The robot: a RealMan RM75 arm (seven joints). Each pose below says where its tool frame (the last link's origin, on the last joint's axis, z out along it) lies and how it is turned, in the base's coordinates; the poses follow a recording.
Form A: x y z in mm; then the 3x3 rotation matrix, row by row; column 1 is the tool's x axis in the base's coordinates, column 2 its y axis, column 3 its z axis. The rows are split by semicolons.
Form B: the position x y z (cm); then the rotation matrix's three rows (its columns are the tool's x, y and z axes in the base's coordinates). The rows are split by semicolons. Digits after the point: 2 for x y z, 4 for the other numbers.
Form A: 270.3 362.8 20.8; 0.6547 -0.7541 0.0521; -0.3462 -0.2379 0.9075; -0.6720 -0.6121 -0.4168
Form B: 27.03 36.28 2.08; 0.6547 -0.7541 0.0521; -0.3462 -0.2379 0.9075; -0.6720 -0.6121 -0.4168
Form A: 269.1 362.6 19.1; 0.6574 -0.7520 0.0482; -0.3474 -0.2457 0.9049; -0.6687 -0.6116 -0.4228
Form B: 26.91 36.26 1.91; 0.6574 -0.7520 0.0482; -0.3474 -0.2457 0.9049; -0.6687 -0.6116 -0.4228
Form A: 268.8 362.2 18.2; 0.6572 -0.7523 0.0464; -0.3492 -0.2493 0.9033; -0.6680 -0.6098 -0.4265
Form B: 26.88 36.22 1.82; 0.6572 -0.7523 0.0464; -0.3492 -0.2493 0.9033; -0.6680 -0.6098 -0.4265
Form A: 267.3 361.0 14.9; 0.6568 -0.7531 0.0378; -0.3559 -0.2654 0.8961; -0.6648 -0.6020 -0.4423
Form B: 26.73 36.10 1.49; 0.6568 -0.7531 0.0378; -0.3559 -0.2654 0.8961; -0.6648 -0.6020 -0.4423
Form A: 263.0 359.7 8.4; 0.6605 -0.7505 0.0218; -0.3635 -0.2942 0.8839; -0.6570 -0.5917 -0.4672
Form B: 26.30 35.97 0.84; 0.6605 -0.7505 0.0218; -0.3635 -0.2942 0.8839; -0.6570 -0.5917 -0.4672
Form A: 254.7 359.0 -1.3; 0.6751 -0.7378 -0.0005; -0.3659 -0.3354 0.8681; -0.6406 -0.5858 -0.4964
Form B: 25.47 35.90 -0.13; 0.6751 -0.7378 -0.0005; -0.3659 -0.3354 0.8681; -0.6406 -0.5858 -0.4964
